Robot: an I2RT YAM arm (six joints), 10 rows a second.
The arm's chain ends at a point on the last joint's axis. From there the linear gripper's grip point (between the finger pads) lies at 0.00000 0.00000 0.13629 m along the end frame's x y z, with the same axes.
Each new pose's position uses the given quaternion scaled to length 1; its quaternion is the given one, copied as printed.
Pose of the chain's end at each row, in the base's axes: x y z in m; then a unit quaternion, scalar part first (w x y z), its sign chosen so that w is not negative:
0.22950 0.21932 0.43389 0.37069 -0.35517 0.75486 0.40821
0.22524 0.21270 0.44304 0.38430 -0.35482 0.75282 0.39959
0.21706 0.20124 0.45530 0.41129 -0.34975 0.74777 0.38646
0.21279 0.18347 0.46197 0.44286 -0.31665 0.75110 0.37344
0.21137 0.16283 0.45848 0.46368 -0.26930 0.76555 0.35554
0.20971 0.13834 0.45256 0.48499 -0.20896 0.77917 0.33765
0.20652 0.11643 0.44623 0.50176 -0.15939 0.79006 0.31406
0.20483 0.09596 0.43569 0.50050 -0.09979 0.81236 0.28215
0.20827 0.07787 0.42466 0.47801 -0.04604 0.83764 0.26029
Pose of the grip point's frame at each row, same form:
0.26625 0.33920 0.38048 0.37069 -0.35517 0.75486 0.40821
0.26545 0.33187 0.39053 0.38430 -0.35482 0.75282 0.39959
0.26405 0.31922 0.40583 0.41129 -0.34975 0.74777 0.38646
0.27123 0.29815 0.41715 0.44286 -0.31665 0.75110 0.37344
0.28203 0.27106 0.41525 0.46368 -0.26930 0.76555 0.35554
0.29348 0.23768 0.41146 0.48499 -0.20896 0.77917 0.33765
0.30093 0.20586 0.40545 0.50176 -0.15939 0.79006 0.31406
0.30798 0.17205 0.38938 0.50050 -0.09979 0.81236 0.28215
0.31414 0.14330 0.36912 0.47801 -0.04604 0.83764 0.26029

